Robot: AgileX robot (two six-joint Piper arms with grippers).
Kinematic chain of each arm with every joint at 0, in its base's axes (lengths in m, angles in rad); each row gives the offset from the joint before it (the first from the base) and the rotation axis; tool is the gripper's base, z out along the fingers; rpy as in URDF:
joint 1: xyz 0 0 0.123 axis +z
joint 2: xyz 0 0 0 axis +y
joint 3: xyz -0.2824 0 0.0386 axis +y
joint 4: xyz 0.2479 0 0.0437 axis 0.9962 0 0.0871
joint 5: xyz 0 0 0 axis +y
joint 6: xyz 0.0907 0 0.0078 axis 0.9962 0 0.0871
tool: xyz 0 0 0 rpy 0 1.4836 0
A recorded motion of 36 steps. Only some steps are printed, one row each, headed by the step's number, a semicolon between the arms.
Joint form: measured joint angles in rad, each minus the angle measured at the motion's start. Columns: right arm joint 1, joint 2, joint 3, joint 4, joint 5, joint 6; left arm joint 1, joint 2, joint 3, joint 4, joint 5, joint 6.
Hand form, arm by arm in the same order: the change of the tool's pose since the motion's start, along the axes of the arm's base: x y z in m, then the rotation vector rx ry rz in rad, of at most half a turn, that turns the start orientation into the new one. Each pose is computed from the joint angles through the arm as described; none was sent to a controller.
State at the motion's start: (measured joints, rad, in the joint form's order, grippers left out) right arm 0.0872 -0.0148 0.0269 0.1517 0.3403 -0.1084; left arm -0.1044 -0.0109 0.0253 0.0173 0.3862 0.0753
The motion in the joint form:
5: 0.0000 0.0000 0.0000 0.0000 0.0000 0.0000; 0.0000 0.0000 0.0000 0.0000 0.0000 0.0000
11: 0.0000 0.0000 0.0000 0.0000 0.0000 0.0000; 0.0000 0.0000 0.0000 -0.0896 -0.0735 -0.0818
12: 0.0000 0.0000 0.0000 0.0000 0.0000 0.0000; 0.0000 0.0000 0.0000 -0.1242 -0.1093 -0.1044
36: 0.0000 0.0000 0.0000 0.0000 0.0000 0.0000; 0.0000 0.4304 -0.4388 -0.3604 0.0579 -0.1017
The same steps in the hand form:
5: 0.0000 0.0000 0.0000 0.0000 0.0000 0.0000; 0.0000 0.0000 0.0000 0.0000 0.0000 0.0000
11: 0.0000 0.0000 0.0000 0.0000 0.0000 0.0000; 0.0015 -0.0028 0.0065 -0.1748 -0.0548 0.0179
12: 0.0000 0.0000 0.0000 0.0000 0.0000 0.0000; 0.0022 -0.0035 0.0097 -0.2351 -0.0837 0.0226
36: 0.0000 0.0000 0.0000 0.0000 0.0000 0.0000; 0.0369 -0.0177 0.1149 -0.4461 0.1031 -0.0036

